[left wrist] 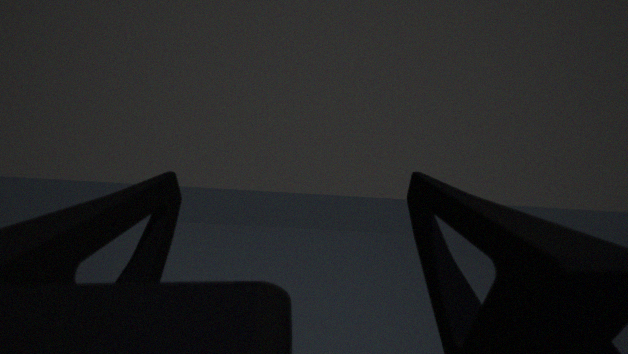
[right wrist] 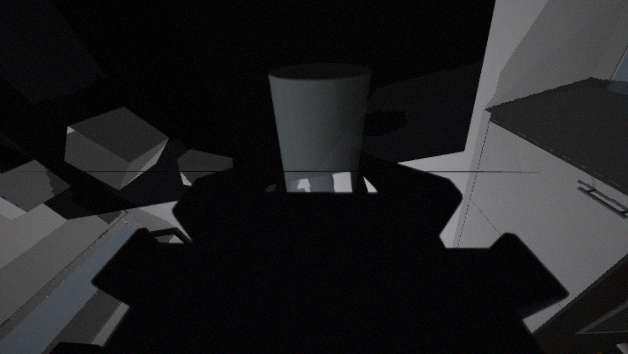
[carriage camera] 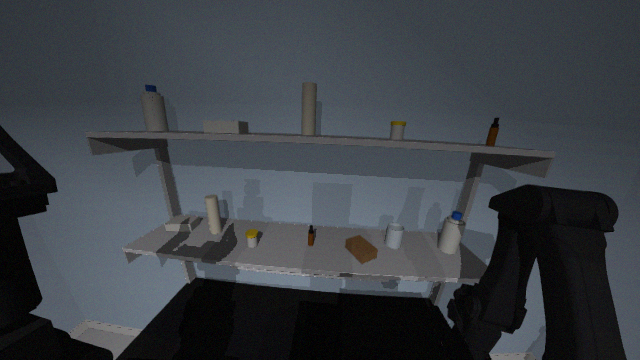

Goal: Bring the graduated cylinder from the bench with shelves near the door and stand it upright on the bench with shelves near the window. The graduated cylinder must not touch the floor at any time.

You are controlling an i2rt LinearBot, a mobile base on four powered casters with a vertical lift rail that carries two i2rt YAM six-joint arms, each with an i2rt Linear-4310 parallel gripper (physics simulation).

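A bench with shelves, a sink counter and a graduated cylinder can be seen in the pictures, together with the left gripper and the right gripper.
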